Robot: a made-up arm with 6 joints. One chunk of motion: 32 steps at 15 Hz.
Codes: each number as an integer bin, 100 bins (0 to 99) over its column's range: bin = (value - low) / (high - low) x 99, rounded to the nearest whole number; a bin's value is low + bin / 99 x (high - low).
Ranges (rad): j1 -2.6..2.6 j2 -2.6..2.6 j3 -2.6..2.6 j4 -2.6..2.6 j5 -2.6..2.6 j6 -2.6..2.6
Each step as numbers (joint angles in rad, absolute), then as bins.
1 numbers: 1.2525 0.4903 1.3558 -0.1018 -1.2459 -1.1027
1 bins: 73 59 75 48 26 29
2 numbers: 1.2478 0.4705 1.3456 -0.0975 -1.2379 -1.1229
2 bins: 73 58 75 48 26 28
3 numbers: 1.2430 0.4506 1.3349 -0.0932 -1.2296 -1.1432
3 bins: 73 58 75 48 26 28
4 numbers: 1.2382 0.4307 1.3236 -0.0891 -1.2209 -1.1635
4 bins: 73 58 75 48 26 27
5 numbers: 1.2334 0.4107 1.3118 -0.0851 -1.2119 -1.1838
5 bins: 73 57 74 48 26 27
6 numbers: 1.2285 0.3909 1.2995 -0.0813 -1.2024 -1.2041
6 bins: 73 57 74 48 27 27
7 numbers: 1.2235 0.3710 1.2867 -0.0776 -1.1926 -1.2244
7 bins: 73 57 74 48 27 26
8 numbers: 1.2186 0.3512 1.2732 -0.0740 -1.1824 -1.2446
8 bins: 73 56 74 48 27 26
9 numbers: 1.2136 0.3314 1.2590 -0.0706 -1.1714 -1.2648
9 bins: 73 56 73 48 27 25
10 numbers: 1.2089 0.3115 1.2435 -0.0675 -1.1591 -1.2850
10 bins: 73 55 73 48 27 25
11 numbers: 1.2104 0.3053 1.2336 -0.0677 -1.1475 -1.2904
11 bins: 73 55 73 48 28 25
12 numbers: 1.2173 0.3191 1.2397 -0.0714 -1.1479 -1.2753
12 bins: 73 56 73 48 28 25
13 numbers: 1.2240 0.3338 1.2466 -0.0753 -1.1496 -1.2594
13 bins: 73 56 73 48 28 26
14 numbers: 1.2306 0.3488 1.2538 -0.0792 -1.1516 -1.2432
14 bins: 73 56 73 48 28 26
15 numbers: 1.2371 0.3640 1.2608 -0.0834 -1.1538 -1.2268
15 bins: 73 56 74 48 28 26
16 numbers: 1.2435 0.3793 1.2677 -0.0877 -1.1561 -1.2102
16 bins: 73 57 74 48 27 26
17 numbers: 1.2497 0.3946 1.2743 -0.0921 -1.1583 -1.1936
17 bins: 73 57 74 48 27 27
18 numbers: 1.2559 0.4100 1.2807 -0.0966 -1.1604 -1.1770
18 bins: 73 57 74 48 27 27
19 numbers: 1.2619 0.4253 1.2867 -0.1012 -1.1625 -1.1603
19 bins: 74 58 74 48 27 27
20 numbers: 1.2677 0.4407 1.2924 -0.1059 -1.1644 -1.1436
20 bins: 74 58 74 47 27 28
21 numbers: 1.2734 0.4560 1.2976 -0.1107 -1.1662 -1.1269
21 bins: 74 58 74 47 27 28
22 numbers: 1.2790 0.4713 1.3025 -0.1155 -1.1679 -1.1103
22 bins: 74 58 74 47 27 28
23 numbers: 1.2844 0.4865 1.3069 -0.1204 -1.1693 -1.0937
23 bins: 74 59 74 47 27 29
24 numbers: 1.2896 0.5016 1.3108 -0.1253 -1.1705 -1.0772
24 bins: 74 59 74 47 27 29
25 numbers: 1.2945 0.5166 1.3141 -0.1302 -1.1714 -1.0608
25 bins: 74 59 75 47 27 29
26 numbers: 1.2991 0.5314 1.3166 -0.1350 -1.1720 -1.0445
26 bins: 74 60 75 47 27 30
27 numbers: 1.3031 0.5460 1.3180 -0.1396 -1.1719 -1.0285
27 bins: 74 60 75 47 27 30
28 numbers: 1.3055 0.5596 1.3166 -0.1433 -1.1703 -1.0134
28 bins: 74 60 75 47 27 30
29 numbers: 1.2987 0.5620 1.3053 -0.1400 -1.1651 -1.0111
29 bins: 74 60 74 47 27 30
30 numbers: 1.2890 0.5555 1.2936 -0.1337 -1.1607 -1.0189
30 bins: 74 60 74 47 27 30
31 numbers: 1.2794 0.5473 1.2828 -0.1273 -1.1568 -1.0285
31 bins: 74 60 74 47 27 30
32 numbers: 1.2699 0.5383 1.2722 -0.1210 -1.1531 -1.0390
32 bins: 74 60 74 47 28 30
